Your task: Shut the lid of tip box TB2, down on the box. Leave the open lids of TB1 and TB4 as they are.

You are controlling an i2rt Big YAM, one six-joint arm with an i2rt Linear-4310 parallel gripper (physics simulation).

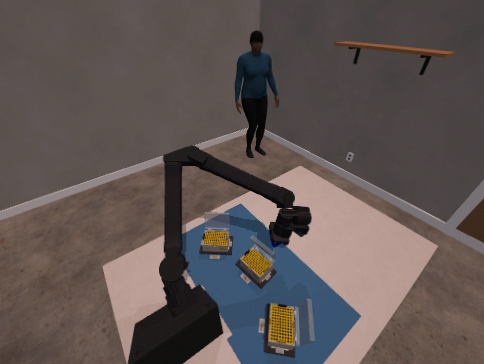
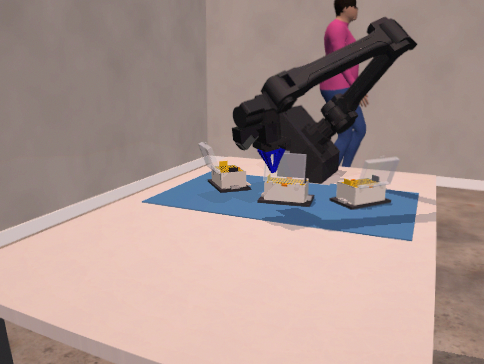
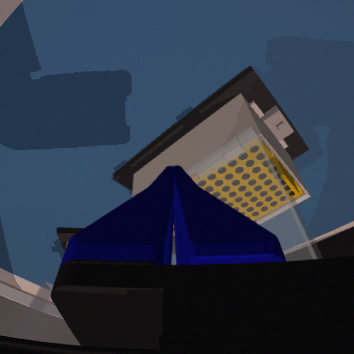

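Pixels of known places: gripper, fingertip midpoint: [image 1: 273, 246] [image 2: 273, 172] [image 3: 173, 176]; arm's base, origin of the base link: [image 1: 183, 303] [image 2: 313, 139].
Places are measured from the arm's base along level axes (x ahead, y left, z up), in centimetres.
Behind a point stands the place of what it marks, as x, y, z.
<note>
TB2 [image 1: 256, 262] [image 2: 286, 192] @(37.1, 0.7, -10.4) [image 3: 235, 190] @(38.4, -3.6, -4.1), the middle white box with yellow tips, has its clear lid [image 1: 264, 246] @(36.1, -1.4, 1.1) [image 2: 295, 165] @(37.2, 3.2, -2.1) [image 3: 295, 230] @(37.7, -5.7, -0.9) standing open on the side away from the arm's base. My gripper [image 1: 276, 244] @(41.7, -1.9, -3.7) [image 2: 272, 171] @(41.7, -1.9, -3.7) [image 3: 173, 176] @(41.7, -1.9, -3.7) is shut and empty. Its blue fingertips point down beside the lid's outer face; whether they touch it is unclear. TB1 [image 1: 216, 242] [image 2: 361, 192] stands with its lid [image 1: 217, 220] @(31.1, 26.4, -3.9) [image 2: 387, 167] @(30.2, 28.4, -1.9) open. TB4 [image 1: 281, 325] [image 2: 229, 178] also has its lid [image 1: 306, 322] @(28.8, -29.4, -3.3) [image 2: 206, 154] @(30.6, -28.5, -2.3) open.
The boxes stand in dark holders on a blue mat [image 1: 320, 300] @(43.8, -27.2, -14.0) [image 2: 200, 200] @(43.3, -24.5, -14.0) on the pale table [image 1: 350, 215] @(96.3, -10.9, -14.3) [image 2: 225, 275] @(85.5, 2.7, -14.3). The arm's base [image 1: 175, 330] @(-5.0, -9.8, 10.6) [image 2: 310, 145] @(7.1, 0.5, -1.1) stands across the boxes from the gripper. A person [image 1: 256, 75] [image 2: 340, 55] stands beyond the table.
</note>
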